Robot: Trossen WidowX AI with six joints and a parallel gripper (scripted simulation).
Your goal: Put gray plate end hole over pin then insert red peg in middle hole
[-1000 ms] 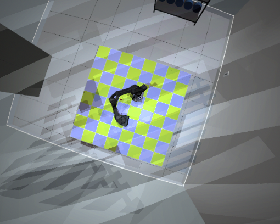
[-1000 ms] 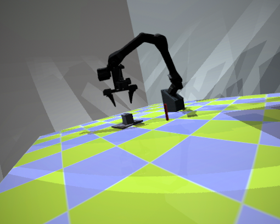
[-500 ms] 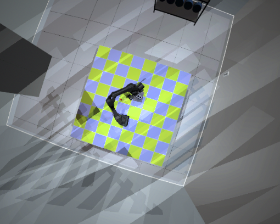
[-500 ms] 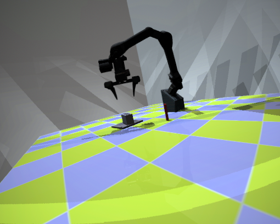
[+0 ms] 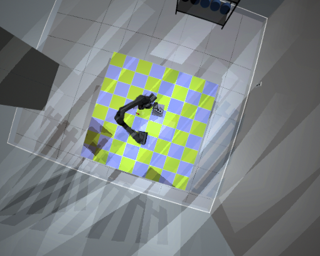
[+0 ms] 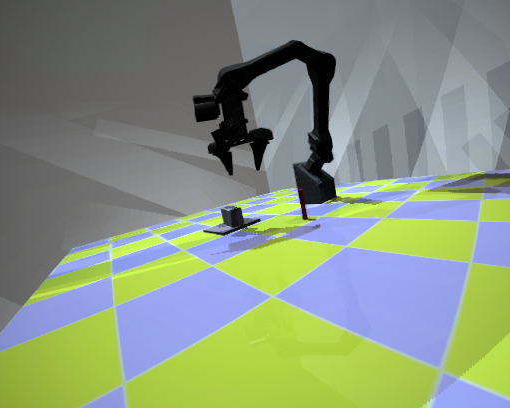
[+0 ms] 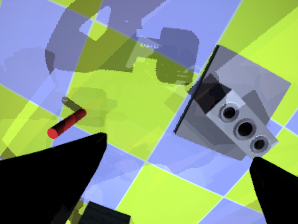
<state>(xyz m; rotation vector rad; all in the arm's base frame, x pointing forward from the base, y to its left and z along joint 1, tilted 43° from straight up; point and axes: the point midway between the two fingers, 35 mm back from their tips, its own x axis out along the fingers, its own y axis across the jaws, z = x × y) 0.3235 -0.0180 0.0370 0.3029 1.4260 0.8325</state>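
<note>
The red peg lies 110 mm to the left of my gripper tip, 110 mm below it and 90 mm behind it. From my gripper tip the other things lie so: gray plate 110 mm below, 90 mm to the right, 20 mm ahead; then dark base 140 mm below, 70 mm to the right, 20 mm ahead.
</note>
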